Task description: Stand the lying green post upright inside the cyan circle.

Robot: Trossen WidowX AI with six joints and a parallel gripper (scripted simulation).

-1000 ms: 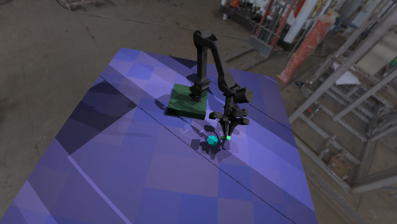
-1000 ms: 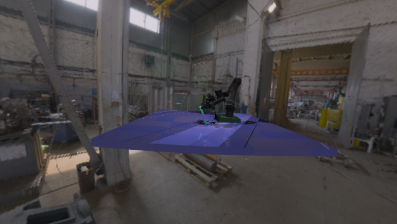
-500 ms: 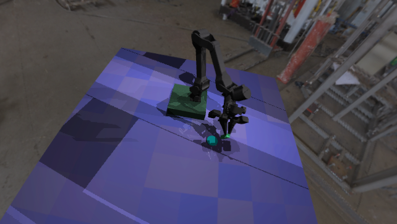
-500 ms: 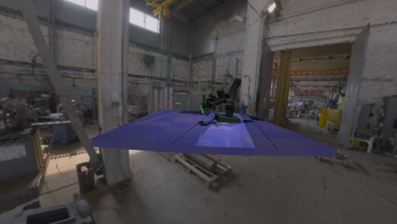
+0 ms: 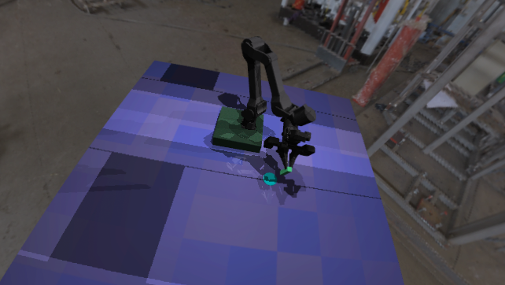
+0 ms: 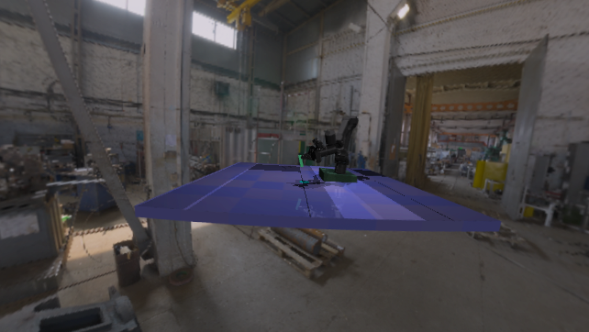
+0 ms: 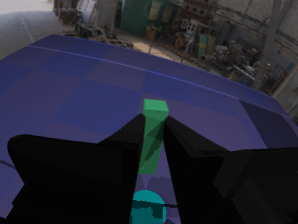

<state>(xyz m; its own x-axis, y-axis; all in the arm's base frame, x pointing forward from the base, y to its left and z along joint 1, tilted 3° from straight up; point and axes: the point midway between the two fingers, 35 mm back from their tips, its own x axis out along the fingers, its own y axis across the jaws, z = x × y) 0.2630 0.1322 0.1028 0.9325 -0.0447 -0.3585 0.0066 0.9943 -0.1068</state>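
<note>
The cyan circle lies 4 cm behind my gripper tip, 3 cm to the right of it and 15 cm below it. From my gripper tip the other things lie so: green post (2 cm below).
</note>
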